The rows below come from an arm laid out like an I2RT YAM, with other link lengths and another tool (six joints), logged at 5 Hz.
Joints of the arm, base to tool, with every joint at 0 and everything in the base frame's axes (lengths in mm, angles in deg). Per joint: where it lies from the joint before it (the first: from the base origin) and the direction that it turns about. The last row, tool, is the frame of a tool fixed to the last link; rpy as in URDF.
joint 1: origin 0 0 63.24 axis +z
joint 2: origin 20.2 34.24 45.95 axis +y
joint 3: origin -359.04 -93.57 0 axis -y
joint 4: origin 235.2 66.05 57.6 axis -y
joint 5: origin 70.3 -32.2 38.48 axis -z
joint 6: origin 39.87 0 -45.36 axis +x
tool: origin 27 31 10 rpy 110 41.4 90
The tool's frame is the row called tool.
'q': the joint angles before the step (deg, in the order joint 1, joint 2, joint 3, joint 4, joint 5, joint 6). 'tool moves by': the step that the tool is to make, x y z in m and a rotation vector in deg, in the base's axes. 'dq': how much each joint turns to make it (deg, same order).
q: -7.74 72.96 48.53 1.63 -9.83 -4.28
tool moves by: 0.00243 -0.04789 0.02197 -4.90 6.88 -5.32
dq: -9.94 2.66 11.04 -15.45 -1.34 -7.81
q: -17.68 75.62 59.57 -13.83 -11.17 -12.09
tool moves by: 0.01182 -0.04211 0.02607 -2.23 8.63 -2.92
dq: -6.90 6.37 15.09 -17.29 -0.36 -6.65
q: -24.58 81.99 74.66 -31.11 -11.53 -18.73
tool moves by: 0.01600 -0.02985 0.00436 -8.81 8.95 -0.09
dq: -2.27 6.31 10.56 -10.04 6.20 -10.41
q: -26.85 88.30 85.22 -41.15 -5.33 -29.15
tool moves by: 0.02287 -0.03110 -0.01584 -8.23 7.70 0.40
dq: -1.32 6.53 5.64 -2.46 6.62 -8.79
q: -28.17 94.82 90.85 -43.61 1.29 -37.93
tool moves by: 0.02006 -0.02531 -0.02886 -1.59 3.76 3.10
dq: -1.80 5.59 0.97 2.19 -0.81 -5.80
